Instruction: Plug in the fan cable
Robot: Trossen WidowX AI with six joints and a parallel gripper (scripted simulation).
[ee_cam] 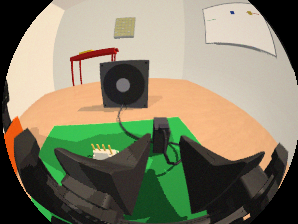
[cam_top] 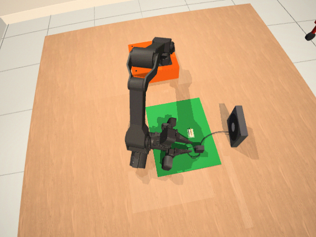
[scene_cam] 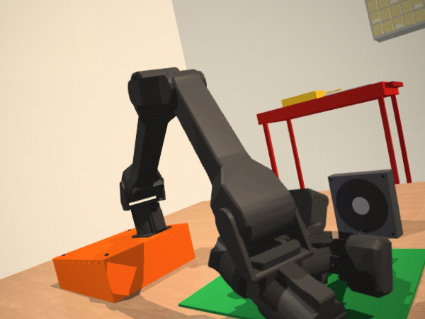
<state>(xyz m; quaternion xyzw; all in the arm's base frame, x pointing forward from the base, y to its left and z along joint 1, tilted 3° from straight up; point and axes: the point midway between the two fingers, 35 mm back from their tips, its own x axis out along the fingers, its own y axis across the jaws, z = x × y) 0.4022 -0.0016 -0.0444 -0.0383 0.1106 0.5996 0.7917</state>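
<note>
My gripper tip is now 10 mm short of the plug, 30 mm to the right of it and 20 mm above it. From my gripper tip the other things lie so: fan: 50 mm behind, 170 mm to the left, 10 mm above; then green board: 80 mm behind, 20 mm to the right, 60 mm below; then white four-pin fan header: 70 mm behind, 20 mm to the left, 50 mm below.
</note>
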